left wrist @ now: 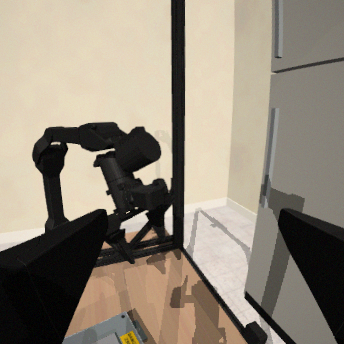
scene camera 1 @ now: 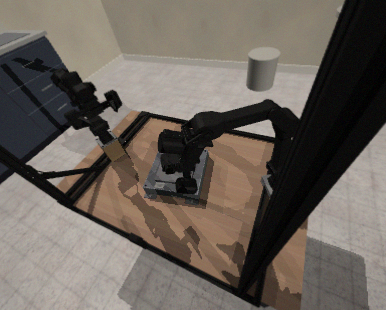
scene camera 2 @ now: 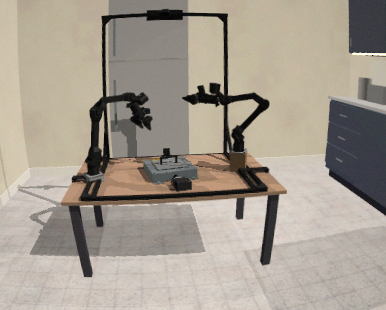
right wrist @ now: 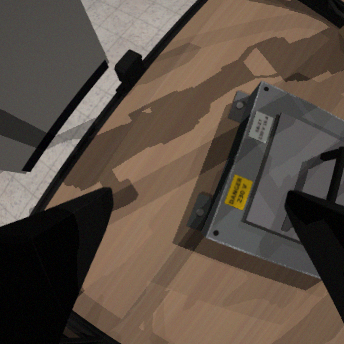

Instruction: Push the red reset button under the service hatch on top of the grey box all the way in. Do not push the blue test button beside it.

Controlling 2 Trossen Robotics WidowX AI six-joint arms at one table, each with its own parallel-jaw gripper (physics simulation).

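Note:
The grey box (scene camera 1: 156, 174) (scene camera 2: 160, 175) (left wrist: 102, 330) (right wrist: 260, 241) lies on the table. The hatch (right wrist: 267, 192) lies closed on its top, with a black handle (scene camera 2: 169, 158) (right wrist: 337, 180). No red or blue button shows in any view. My right gripper (scene camera 2: 141, 126) (right wrist: 200, 197) is open and empty, pointing down above the box; in scene camera 1 it hides much of the box top. In the right wrist view one finger covers part of the hatch. My left gripper (scene camera 2: 186, 98) (left wrist: 193, 217) is open and empty, raised high and level, away from the box.
A yellow danger label (left wrist: 129, 337) (right wrist: 237, 192) and a white label (right wrist: 261, 127) are on the box top. A small black device (scene camera 2: 181, 184) stands close to the box. A brown block (scene camera 1: 115, 149) (scene camera 2: 238, 161) is under the left arm's base. Black frame rails (scene camera 2: 175, 195) edge the table.

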